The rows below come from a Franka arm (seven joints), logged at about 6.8 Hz.
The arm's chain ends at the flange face. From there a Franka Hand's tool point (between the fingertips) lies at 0.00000 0.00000 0.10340 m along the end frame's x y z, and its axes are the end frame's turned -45 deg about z.
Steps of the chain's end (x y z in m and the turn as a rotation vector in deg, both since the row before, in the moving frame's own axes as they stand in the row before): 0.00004, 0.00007, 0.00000, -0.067, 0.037, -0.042; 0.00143, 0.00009, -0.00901, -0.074, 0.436, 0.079; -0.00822, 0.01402, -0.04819, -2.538, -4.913, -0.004; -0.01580, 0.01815, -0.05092, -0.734, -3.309, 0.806; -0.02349, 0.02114, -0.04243, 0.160, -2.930, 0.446; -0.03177, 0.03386, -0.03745, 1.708, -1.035, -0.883; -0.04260, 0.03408, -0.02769, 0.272, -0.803, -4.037
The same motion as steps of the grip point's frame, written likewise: -0.00006, 0.00021, 0.00000, -0.074, -0.021, -0.042; 0.00141, 0.00173, -0.00901, -0.361, 0.256, 0.079; -0.02522, 0.00108, -0.04867, 1.679, -5.269, -0.004; -0.02914, -0.00166, -0.05110, 1.821, -2.859, 0.806; -0.03508, -0.00562, -0.04257, 2.185, -1.959, 0.446; -0.04558, -0.00203, -0.03751, 1.940, 0.476, -0.883; -0.05495, -0.00737, -0.02770, 0.760, -0.375, -4.037
